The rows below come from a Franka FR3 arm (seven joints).
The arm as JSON. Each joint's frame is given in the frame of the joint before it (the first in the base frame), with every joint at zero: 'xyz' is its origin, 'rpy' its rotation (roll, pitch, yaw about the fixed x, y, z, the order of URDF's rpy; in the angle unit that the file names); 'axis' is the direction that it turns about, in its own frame. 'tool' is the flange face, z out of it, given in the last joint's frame.
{
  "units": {
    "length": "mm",
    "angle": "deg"
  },
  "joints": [
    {
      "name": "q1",
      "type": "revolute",
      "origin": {
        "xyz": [
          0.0,
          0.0,
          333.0
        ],
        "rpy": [
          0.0,
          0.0,
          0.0
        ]
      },
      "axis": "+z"
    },
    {
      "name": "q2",
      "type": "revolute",
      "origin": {
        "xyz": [
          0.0,
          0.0,
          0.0
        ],
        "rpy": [
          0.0,
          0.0,
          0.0
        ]
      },
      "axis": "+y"
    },
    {
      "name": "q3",
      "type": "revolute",
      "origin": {
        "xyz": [
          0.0,
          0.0,
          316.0
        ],
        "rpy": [
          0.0,
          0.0,
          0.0
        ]
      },
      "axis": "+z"
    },
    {
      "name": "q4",
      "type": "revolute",
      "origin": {
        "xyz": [
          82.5,
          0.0,
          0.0
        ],
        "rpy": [
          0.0,
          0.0,
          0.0
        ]
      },
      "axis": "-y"
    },
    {
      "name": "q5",
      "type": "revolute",
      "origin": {
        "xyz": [
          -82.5,
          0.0,
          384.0
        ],
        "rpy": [
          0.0,
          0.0,
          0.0
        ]
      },
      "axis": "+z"
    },
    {
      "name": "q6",
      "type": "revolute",
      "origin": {
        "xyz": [
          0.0,
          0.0,
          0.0
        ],
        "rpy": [
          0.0,
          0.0,
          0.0
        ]
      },
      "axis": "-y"
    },
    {
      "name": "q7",
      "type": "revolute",
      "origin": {
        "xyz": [
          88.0,
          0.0,
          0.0
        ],
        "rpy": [
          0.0,
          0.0,
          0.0
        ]
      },
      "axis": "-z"
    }
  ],
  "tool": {
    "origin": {
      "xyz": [
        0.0,
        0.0,
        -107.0
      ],
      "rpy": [
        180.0,
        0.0,
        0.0
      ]
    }
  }
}
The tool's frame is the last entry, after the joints.
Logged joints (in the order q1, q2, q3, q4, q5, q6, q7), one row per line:
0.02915, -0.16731, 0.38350, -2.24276, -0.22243, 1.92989, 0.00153
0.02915, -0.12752, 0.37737, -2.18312, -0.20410, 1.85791, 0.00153
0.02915, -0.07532, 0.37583, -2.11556, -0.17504, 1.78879, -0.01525
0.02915, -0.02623, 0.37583, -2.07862, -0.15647, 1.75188, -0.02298
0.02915, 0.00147, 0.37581, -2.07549, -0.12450, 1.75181, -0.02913
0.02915, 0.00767, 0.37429, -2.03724, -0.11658, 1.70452, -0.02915
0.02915, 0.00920, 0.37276, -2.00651, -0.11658, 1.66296, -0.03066
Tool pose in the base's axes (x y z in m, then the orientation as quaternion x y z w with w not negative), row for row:
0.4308, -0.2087, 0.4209, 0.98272, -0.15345, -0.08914, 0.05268
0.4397, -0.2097, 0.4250, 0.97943, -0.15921, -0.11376, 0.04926
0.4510, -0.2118, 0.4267, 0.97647, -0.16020, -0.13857, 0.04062
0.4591, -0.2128, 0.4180, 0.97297, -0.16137, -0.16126, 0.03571
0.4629, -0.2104, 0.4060, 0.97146, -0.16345, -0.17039, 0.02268
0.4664, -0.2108, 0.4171, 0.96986, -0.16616, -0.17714, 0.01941
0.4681, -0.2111, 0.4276, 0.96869, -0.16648, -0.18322, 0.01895
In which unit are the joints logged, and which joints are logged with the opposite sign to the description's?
The joints are logged in radians. Opposite sign: q1, q3.
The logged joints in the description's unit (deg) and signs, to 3 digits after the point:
-1.670, -9.586, -21.973, -128.501, -12.744, 110.575, 0.088
-1.670, -7.306, -21.622, -125.084, -11.694, 106.450, 0.088
-1.670, -4.316, -21.533, -121.213, -10.029, 102.490, -0.874
-1.670, -1.503, -21.533, -119.096, -8.965, 100.375, -1.317
-1.670, 0.084, -21.532, -118.917, -7.133, 100.371, -1.669
-1.670, 0.439, -21.445, -116.725, -6.680, 97.662, -1.670
-1.670, 0.527, -21.358, -114.965, -6.680, 95.281, -1.757

